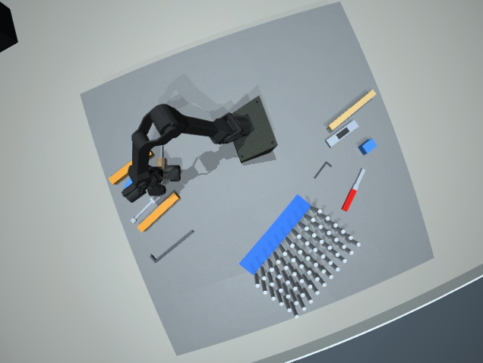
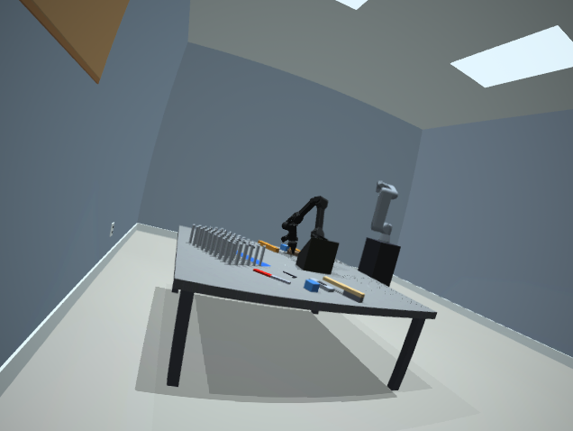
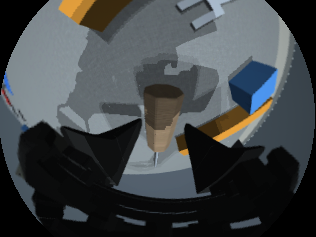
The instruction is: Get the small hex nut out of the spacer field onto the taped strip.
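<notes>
My gripper tip is now 100 mm past the wooden-handled screwdriver and 40 mm to the right of it. Also, from my gripper tip: grey block 780 mm to the left, 150 mm ahead; then wrench 140 mm to the right, 130 mm ahead, 10 mm below; then blue taped strip 450 mm ahead, 350 mm to the left, 20 mm below.
</notes>
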